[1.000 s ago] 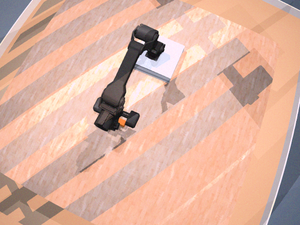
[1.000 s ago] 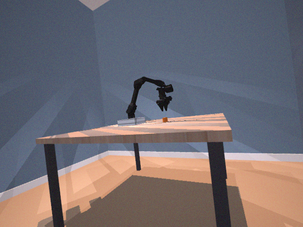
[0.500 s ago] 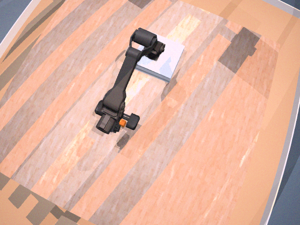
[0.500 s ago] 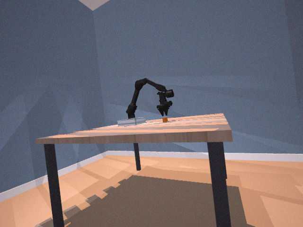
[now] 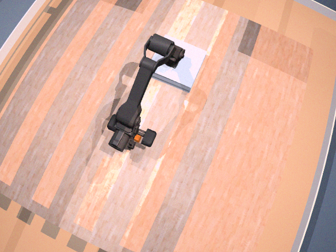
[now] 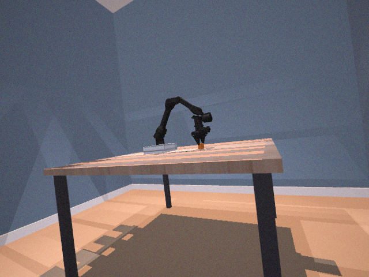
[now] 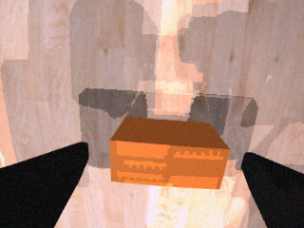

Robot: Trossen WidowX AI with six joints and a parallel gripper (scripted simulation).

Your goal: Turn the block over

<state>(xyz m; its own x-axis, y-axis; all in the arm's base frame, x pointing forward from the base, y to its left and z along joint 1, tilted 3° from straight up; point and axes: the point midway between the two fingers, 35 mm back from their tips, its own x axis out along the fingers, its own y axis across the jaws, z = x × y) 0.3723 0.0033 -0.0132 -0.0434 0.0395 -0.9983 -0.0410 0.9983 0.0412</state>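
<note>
The orange block is 1 cm behind my gripper tip and 1 cm below it.
</note>
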